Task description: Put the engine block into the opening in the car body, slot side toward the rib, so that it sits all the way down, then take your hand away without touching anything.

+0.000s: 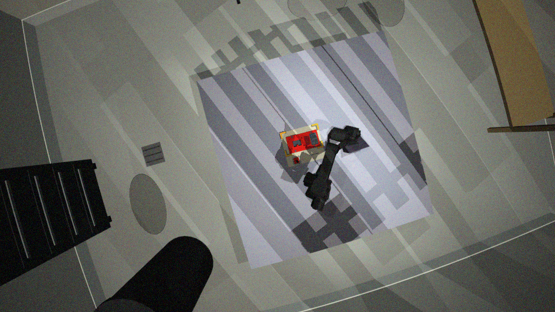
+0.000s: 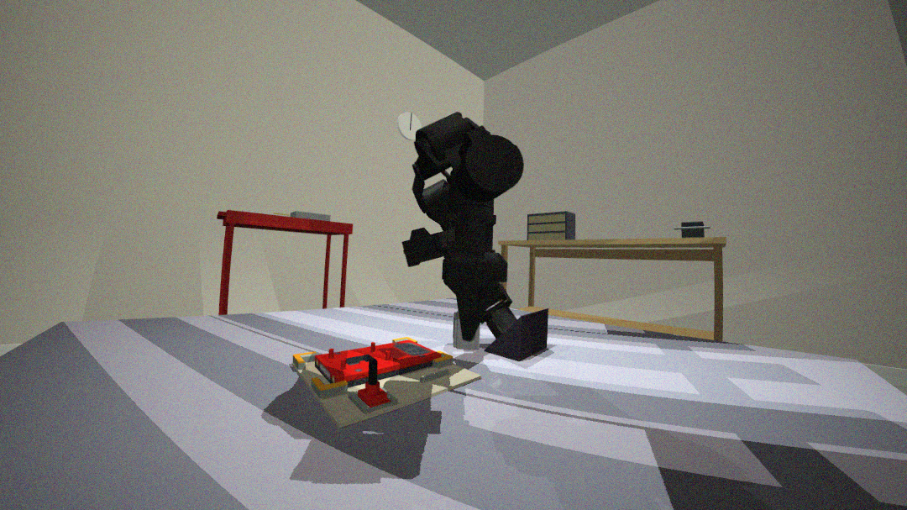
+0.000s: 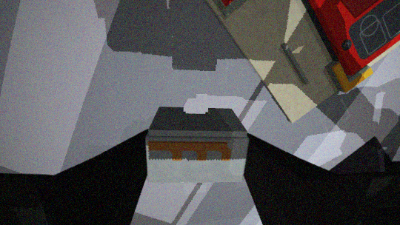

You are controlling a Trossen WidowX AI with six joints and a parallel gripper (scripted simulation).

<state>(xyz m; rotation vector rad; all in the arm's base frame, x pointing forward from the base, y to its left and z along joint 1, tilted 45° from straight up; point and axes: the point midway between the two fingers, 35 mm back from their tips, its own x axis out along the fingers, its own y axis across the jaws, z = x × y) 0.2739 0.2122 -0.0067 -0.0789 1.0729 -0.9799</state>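
The black upright peg is 100 mm to the right of my gripper tip, 80 mm below it and 70 mm ahead of it. From my gripper tip the other things lie so: engine block right at my gripper tip.
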